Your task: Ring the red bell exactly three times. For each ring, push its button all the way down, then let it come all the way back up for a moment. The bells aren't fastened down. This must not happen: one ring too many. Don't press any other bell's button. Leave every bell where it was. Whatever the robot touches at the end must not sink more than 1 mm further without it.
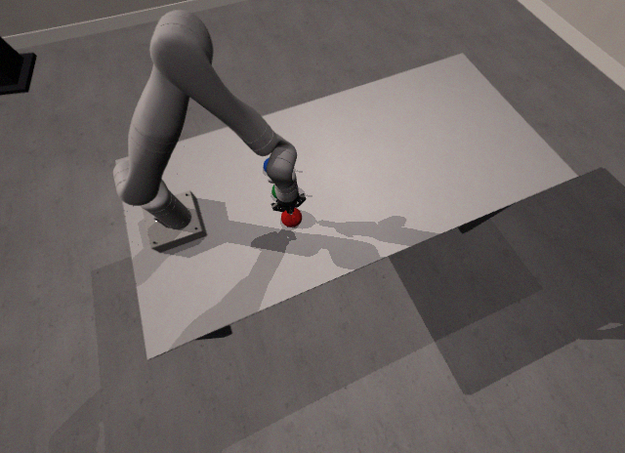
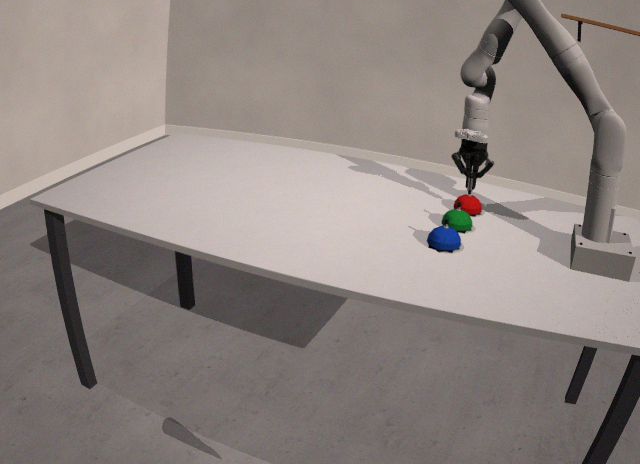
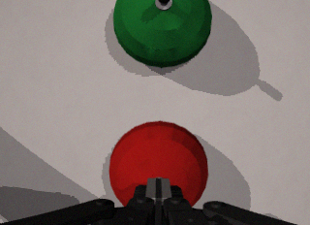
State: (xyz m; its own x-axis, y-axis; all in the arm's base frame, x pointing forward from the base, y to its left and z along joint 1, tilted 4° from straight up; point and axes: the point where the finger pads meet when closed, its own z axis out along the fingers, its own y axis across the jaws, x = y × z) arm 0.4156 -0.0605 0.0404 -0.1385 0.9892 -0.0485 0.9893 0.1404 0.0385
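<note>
Right now my hand is 4 cm above the red bell. Round my hand: blue bell (3 cm behind, 26 cm to the left, 4 cm below); green bell (2 cm behind, 13 cm to the left, 4 cm below).
</note>
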